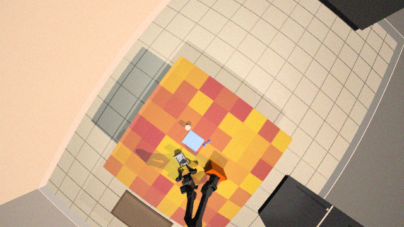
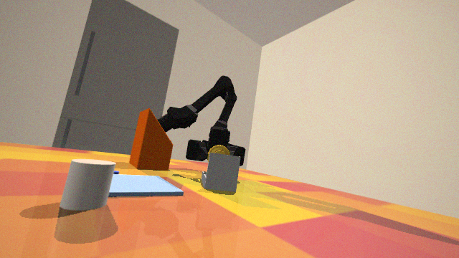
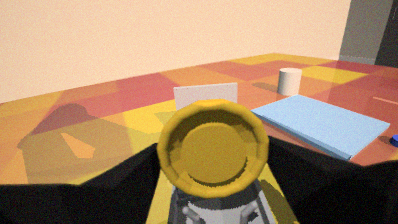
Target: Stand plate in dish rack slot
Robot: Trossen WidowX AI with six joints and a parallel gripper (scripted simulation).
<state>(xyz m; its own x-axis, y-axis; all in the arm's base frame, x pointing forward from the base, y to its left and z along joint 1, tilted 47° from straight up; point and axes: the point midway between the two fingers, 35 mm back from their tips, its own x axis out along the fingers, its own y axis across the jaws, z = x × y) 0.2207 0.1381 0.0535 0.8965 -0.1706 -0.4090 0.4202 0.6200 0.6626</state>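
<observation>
The dish rack lies 4 cm below my gripper tip, 3 cm ahead of it and 1 cm to the right of it. The rest, counted from my gripper tip: yellow plate: 1 cm behind; light blue mat: 21 cm to the right, 7 cm below, 5 cm ahead; blue spoon: 26 cm to the right, 6 cm below, 5 cm behind.
</observation>
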